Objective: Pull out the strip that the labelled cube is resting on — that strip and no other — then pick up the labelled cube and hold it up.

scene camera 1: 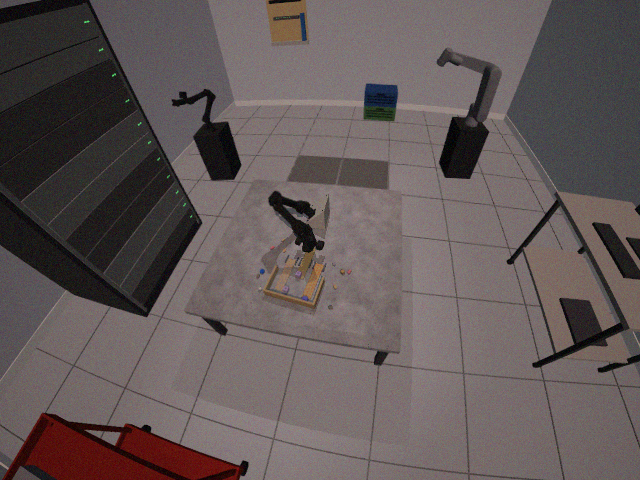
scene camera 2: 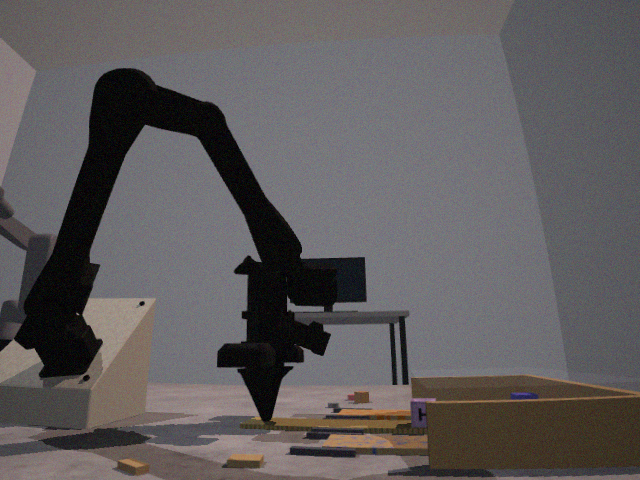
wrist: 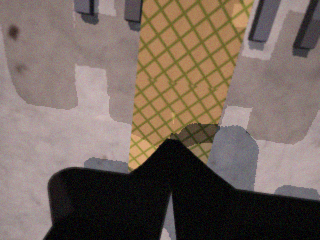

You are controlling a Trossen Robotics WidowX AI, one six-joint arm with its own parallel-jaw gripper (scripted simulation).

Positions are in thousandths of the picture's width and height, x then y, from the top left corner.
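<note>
Scene camera 2 takes in the gripper (scene camera 2: 416,876) together with a wooden tray (scene camera 2: 774,868), while the wrist view offers another look at the gripper (wrist: 536,606).
</note>
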